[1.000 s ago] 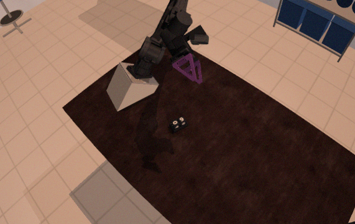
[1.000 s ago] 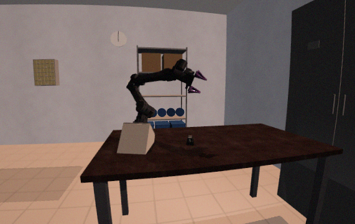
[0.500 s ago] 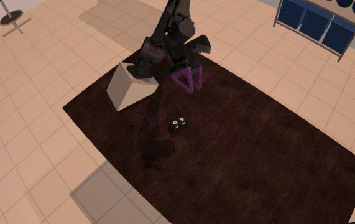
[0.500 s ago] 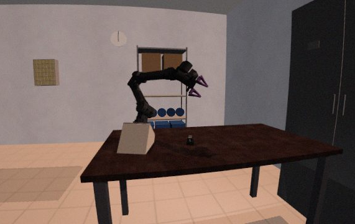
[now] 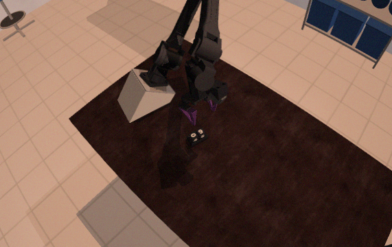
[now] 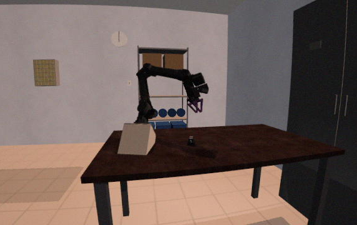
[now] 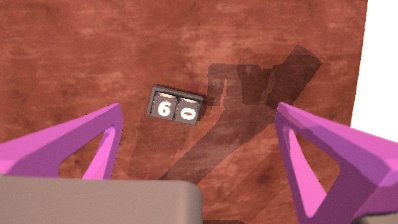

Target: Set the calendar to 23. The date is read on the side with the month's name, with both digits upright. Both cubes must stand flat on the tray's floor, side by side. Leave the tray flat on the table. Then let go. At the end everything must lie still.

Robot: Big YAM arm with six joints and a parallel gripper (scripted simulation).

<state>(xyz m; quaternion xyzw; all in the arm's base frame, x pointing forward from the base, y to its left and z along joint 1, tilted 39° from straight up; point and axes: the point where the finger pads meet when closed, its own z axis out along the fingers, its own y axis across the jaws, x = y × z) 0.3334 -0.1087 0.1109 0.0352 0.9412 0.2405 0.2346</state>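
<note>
Now: hand 19 cm above the dark tray and 4 cm past it.
</note>
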